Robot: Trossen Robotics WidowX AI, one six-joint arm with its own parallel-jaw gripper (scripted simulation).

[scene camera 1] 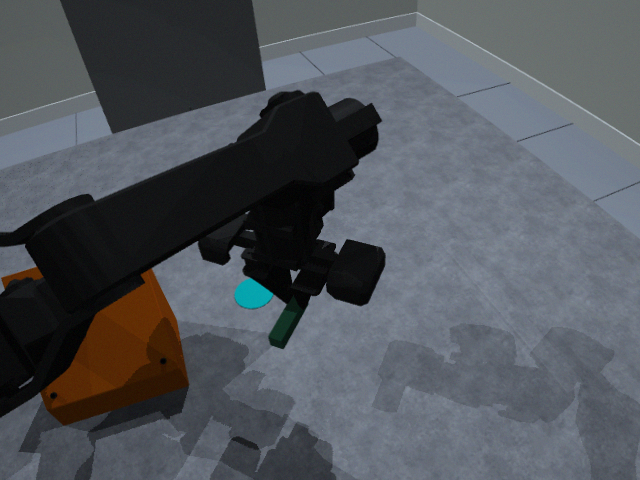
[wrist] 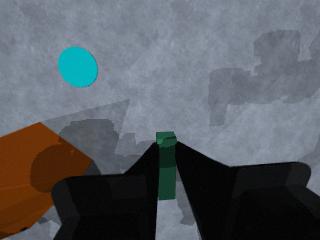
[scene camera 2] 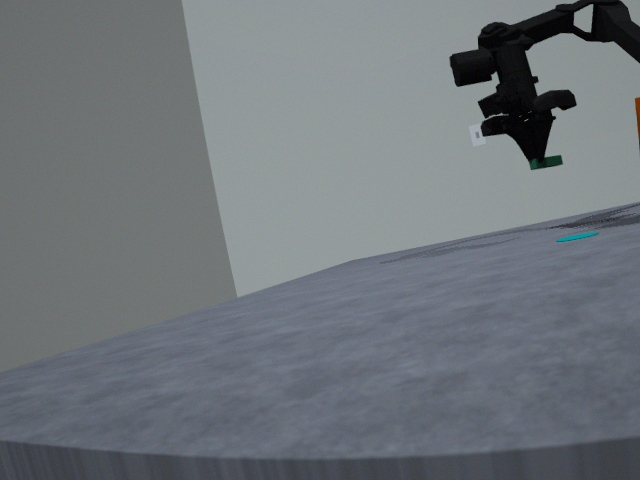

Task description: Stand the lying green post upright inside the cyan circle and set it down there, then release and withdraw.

Labels:
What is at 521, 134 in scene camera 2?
My gripper.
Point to a cyan circle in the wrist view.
At 77, 66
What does my gripper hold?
A green post.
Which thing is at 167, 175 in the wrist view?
A green post.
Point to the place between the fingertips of my gripper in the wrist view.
165, 146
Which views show my gripper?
Scene camera 1, the wrist view and scene camera 2: all of them.

